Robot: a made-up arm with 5 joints.
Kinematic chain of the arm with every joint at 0, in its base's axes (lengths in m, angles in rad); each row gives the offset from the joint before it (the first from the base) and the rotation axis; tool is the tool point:
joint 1: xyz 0 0 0.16 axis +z
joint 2: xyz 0 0.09 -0.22 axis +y
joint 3: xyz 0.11 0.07 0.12 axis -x
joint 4: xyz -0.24 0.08 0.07 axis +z
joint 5: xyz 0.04 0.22 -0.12 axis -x
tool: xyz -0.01 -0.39 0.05
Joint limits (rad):
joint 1: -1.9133..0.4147
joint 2: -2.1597..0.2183
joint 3: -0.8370..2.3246
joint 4: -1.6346..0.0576
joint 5: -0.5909..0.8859
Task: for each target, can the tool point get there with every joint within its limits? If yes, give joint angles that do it. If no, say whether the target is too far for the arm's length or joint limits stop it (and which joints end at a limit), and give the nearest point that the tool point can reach.
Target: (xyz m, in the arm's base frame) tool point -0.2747 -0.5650 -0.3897
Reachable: no: joint limits stop it (at a limit: joint 1, joint 4, joint 5) | nearest point -0.2335 -0.1618 -0.2519 | short by 0.428 m
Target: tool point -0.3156 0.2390 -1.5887
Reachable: no: too far | nearest point -0.1887 0.1429 -0.4208 | short by 1.179 m
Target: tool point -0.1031 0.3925 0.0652
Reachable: yes | joints -0.3804 -0.3018 1.1705 -0.9599 0.4998
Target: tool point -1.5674 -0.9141 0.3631
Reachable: no: too far | nearest point -0.4168 -0.0780 0.0369 | short by 1.459 m
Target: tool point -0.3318 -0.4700 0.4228
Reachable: no: joint limits stop it (at a limit: joint 1, joint 3, joint 4, joint 5) | nearest point -0.2115 -0.1418 0.1855 | short by 0.422 m
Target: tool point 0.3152 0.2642 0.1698
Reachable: yes | joints -1.3324 -0.2105 0.8321 -0.7340 0.7422
